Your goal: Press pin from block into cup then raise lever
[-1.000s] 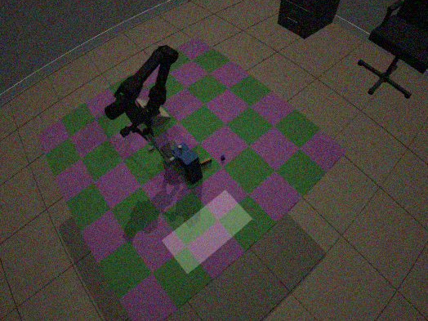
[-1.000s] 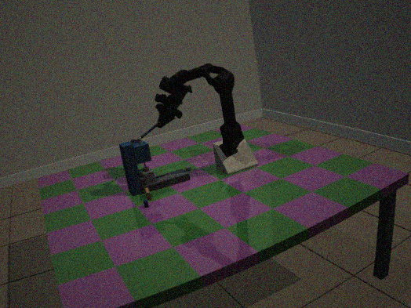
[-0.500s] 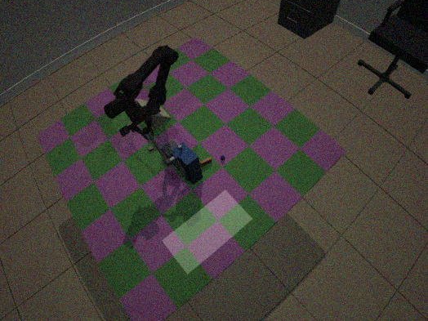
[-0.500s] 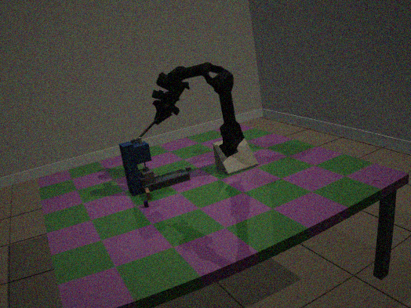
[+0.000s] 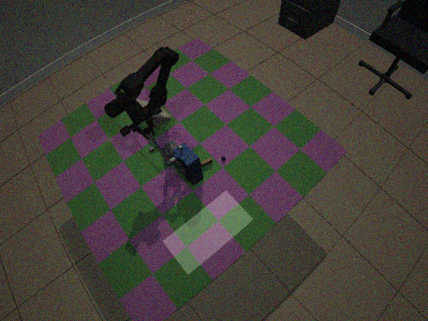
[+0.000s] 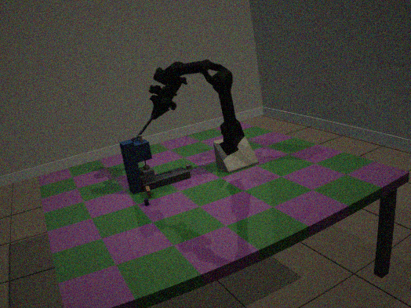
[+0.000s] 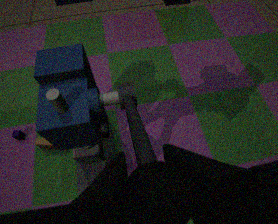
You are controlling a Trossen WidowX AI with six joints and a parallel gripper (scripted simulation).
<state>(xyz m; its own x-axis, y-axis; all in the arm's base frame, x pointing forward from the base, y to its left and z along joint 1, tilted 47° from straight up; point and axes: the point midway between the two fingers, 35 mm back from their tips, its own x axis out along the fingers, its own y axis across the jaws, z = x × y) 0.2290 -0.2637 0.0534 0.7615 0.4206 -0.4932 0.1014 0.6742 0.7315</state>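
Now: gripper tip 40 mm short of the thin lever, 10 mm to the right of it and 20 mm above it. Round my gripper tip: small purple piece 180 mm ahead, 230 mm to the left, 250 mm below; small tan piece 140 mm ahead, 150 mm to the left, 250 mm below.
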